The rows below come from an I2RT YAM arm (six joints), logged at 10 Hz.
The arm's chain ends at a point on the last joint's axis. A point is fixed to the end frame.
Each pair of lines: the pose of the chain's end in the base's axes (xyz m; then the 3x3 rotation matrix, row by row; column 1 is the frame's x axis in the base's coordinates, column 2 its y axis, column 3 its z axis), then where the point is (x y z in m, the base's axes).
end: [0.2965 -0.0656 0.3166], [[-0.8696 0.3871 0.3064], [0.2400 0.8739 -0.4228], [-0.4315 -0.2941 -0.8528]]
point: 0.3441 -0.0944 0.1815
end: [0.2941 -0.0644 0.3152], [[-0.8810 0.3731 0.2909], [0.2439 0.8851 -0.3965], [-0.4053 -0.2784 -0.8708]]
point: 0.3389 -0.0891 0.1783
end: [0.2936 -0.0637 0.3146], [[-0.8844 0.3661 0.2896], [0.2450 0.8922 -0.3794], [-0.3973 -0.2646 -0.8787]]
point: 0.3380 -0.0857 0.1771
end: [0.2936 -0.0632 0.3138], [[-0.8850 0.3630 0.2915], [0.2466 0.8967 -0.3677], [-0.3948 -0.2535 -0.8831]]
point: 0.3381 -0.0834 0.1761
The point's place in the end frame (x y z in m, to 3 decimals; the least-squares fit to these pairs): 0.010 0.033 0.142
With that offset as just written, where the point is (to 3 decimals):
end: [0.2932 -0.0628 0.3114], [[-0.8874 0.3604 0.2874], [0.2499 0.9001 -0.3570], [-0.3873 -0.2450 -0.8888]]
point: 0.337 -0.081 0.173
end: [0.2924 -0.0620 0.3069], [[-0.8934 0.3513 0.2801], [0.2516 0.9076 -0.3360], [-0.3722 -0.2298 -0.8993]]
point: 0.335 -0.077 0.168
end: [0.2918 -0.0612 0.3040], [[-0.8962 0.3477 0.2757], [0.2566 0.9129 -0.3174], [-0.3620 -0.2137 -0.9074]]
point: 0.333 -0.074 0.164
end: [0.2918 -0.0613 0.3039], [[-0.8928 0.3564 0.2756], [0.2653 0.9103 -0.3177], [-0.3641 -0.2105 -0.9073]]
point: 0.334 -0.074 0.164
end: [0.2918 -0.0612 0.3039], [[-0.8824 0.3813 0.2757], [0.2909 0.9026 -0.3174], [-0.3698 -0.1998 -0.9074]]
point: 0.335 -0.074 0.165
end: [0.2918 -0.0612 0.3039], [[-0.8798 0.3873 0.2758], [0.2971 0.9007 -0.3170], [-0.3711 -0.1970 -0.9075]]
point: 0.335 -0.074 0.165
